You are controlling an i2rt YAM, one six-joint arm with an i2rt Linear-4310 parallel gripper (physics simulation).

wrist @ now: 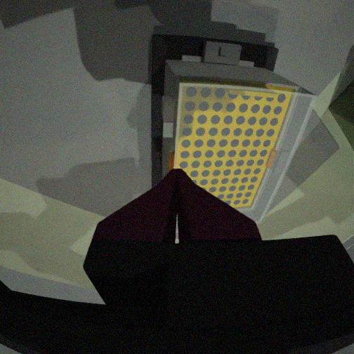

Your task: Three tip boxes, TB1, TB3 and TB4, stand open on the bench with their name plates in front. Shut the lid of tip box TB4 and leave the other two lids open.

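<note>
One tip box (220, 72) with a grey body and a yellow rack full of round holes stands right of centre in the wrist view. A clear lid (299, 120) lies across the rack, its pale rim running down the right side; the yellow looks paler through it. Whether the lid is fully down, I cannot tell. No name plate is readable, so I cannot tell which box this is. My gripper (176, 177) is shut and empty, its dark red fingertips together over the box's lower left edge in the view. Whether they touch it is unclear. The other two boxes cannot be made out.
A dark frame (157, 90) runs along the left and far sides of the box. A grey block (222, 52) with an L-shaped mark sits at its far side. A dark green shape (346, 105) is at the right edge. Shadows fall across the grey surface.
</note>
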